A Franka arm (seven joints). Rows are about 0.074 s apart.
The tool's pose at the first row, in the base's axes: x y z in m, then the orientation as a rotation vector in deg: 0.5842 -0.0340 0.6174 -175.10 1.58 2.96
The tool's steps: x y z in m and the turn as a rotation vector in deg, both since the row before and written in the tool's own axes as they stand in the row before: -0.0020 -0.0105 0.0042 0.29 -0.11 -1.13; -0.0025 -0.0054 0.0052 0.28 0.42 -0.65; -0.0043 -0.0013 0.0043 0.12 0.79 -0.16; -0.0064 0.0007 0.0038 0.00 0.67 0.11; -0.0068 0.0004 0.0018 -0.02 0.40 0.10; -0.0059 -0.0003 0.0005 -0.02 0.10 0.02; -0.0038 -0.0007 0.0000 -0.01 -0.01 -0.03; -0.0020 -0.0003 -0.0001 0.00 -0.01 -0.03; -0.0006 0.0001 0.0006 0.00 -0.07 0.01; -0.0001 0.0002 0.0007 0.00 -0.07 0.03
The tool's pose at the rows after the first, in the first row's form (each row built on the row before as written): 0.5823 -0.0231 0.6142 -174.80 -0.15 3.05; 0.5796 -0.0173 0.6096 -174.52 -1.10 2.36; 0.5752 -0.0157 0.6056 -174.40 -1.28 1.15; 0.5688 -0.0161 0.6018 -174.40 -1.06 0.14; 0.5620 -0.0164 0.6000 -174.42 -0.88 -0.46; 0.5561 -0.0161 0.5995 -174.44 -0.84 -0.61; 0.5523 -0.0154 0.5995 -174.45 -0.89 -0.60; 0.5503 -0.0151 0.5996 -174.45 -0.94 -0.59; 0.5497 -0.0151 0.5990 -174.45 -0.93 -0.48; 0.5496 -0.0152 0.5983 -174.45 -0.89 -0.37
